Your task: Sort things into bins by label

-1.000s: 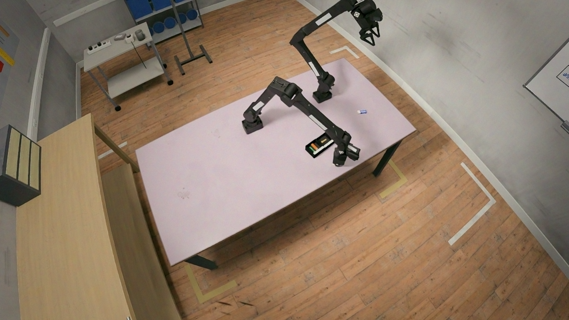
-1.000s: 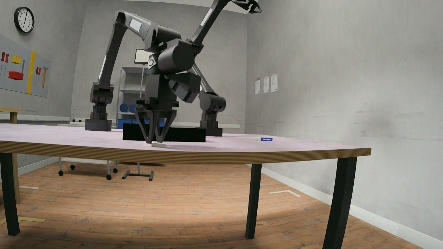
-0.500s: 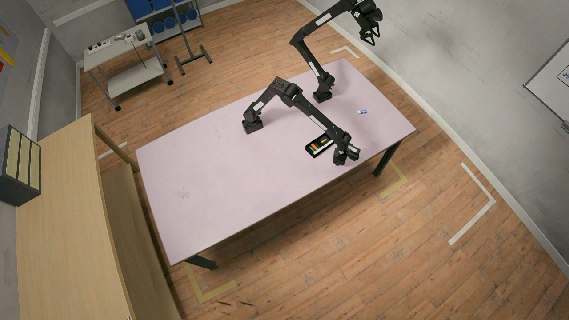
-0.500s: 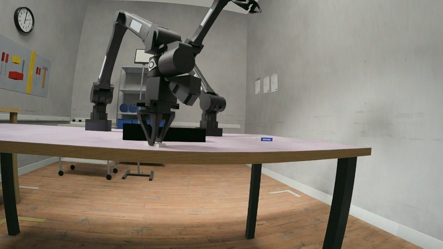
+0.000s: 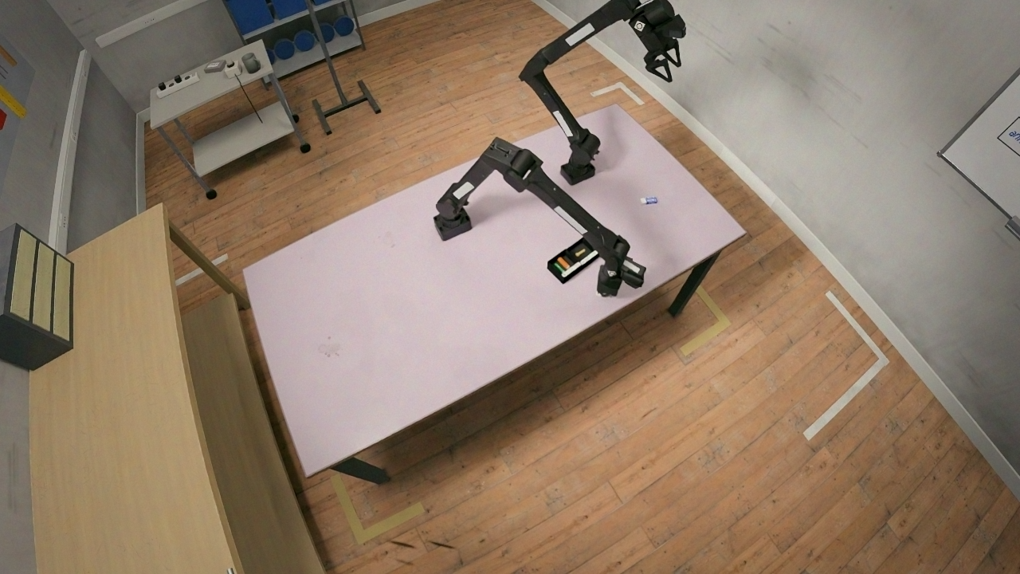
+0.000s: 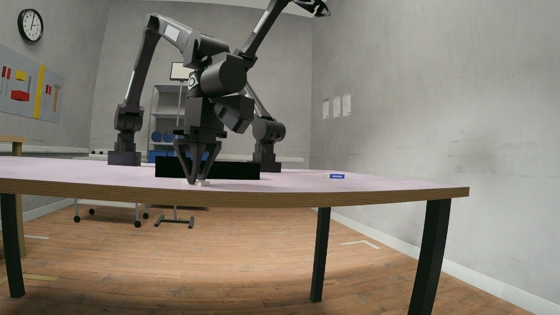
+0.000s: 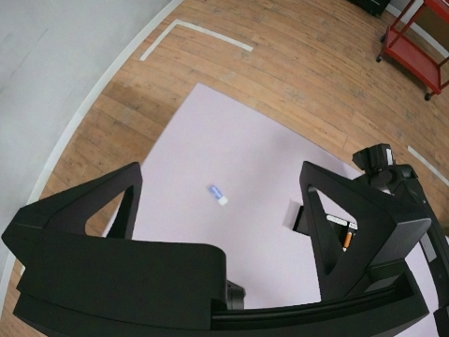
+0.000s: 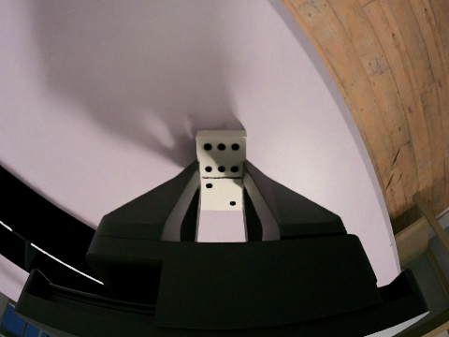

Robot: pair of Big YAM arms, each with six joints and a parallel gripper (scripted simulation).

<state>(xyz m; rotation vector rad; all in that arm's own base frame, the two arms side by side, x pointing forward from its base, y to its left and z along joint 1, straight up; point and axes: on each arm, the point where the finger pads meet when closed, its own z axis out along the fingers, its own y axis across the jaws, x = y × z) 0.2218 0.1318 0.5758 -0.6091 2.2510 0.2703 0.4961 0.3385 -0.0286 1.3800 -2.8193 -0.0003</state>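
Right now my right hand is right at the white die. The rest, counted from my right hand: eraser 250 mm behind, 380 mm to the left; then orange battery 160 mm behind, 60 mm to the right; then brass bolt 170 mm behind, 10 mm to the left.
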